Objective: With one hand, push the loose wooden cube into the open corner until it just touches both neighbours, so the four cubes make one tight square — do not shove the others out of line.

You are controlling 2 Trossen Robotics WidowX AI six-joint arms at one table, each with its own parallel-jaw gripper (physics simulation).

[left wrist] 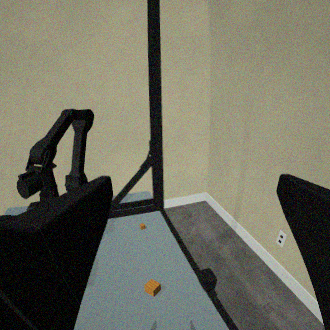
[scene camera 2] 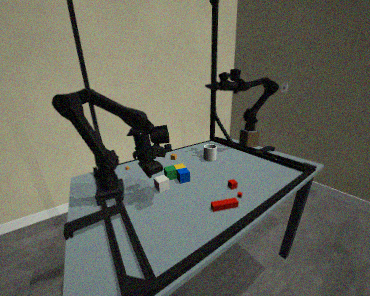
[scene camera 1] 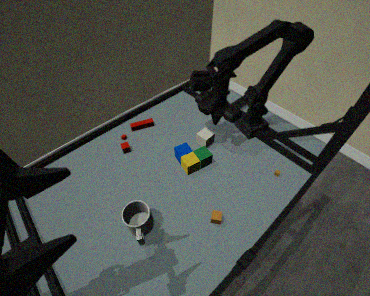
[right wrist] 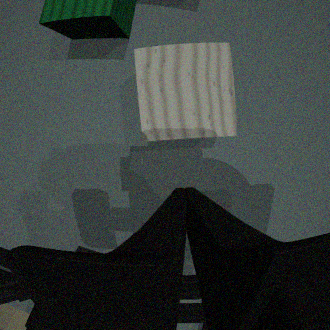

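Observation:
The pale wooden cube (scene camera 1: 205,136) (scene camera 2: 161,183) (right wrist: 187,92) stands loose, apart from the other three. The blue cube (scene camera 1: 183,152) (scene camera 2: 183,175), yellow cube (scene camera 1: 190,162) (scene camera 2: 180,166) and green cube (scene camera 1: 203,156) (scene camera 2: 171,172) (right wrist: 85,10) form an L, its open corner facing the pale cube. My right gripper (scene camera 1: 216,121) (right wrist: 183,195) is shut and empty, above the table on the pale cube's side away from the L. In the right wrist view its tips are below that cube. My left gripper (scene camera 1: 72,206) (left wrist: 198,184) is open, empty and high, far from the cubes.
A mug (scene camera 1: 146,227) (scene camera 2: 210,152) stands away from the cubes. A red bar (scene camera 1: 142,124) (scene camera 2: 224,204), a red block (scene camera 1: 125,147) (scene camera 2: 232,184) and a tiny red piece (scene camera 1: 124,136) (scene camera 2: 240,194) lie apart. Two orange blocks (scene camera 1: 216,217) (scene camera 1: 277,173) lie elsewhere.

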